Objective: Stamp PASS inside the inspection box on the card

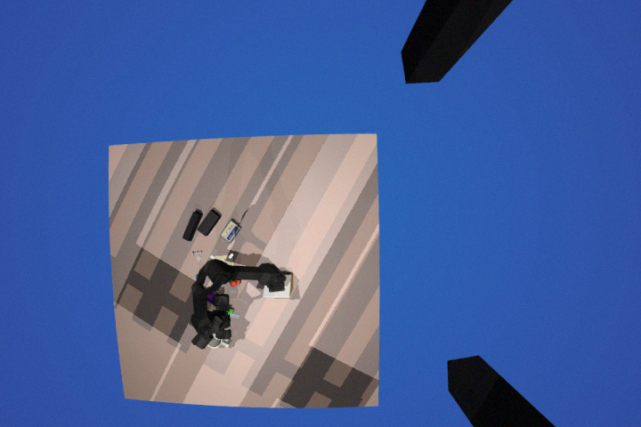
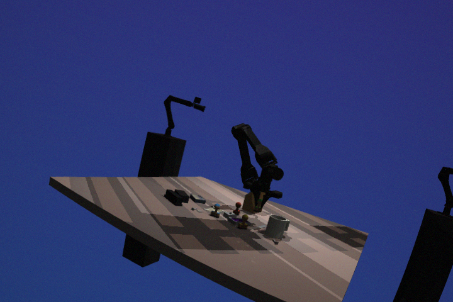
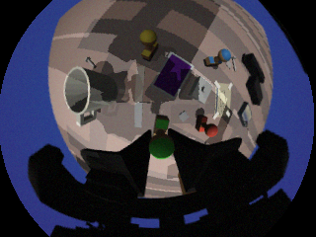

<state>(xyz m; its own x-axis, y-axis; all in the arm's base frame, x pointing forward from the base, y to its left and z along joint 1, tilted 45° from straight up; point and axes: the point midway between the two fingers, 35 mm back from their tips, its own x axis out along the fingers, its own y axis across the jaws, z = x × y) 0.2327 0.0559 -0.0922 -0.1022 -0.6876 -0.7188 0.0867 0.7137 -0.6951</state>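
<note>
Right now the purple ink pad is 9 cm ahead of my gripper tip, 8 cm below it and 4 cm to the right of it. Also, from my gripper tip: green-knobbed stamp (right at my gripper tip); then red-knobbed stamp (11 cm to the right, 6 cm below, 3 cm behind); then grey mug (14 cm to the left, 8 cm ahead, 5 cm below).
</note>
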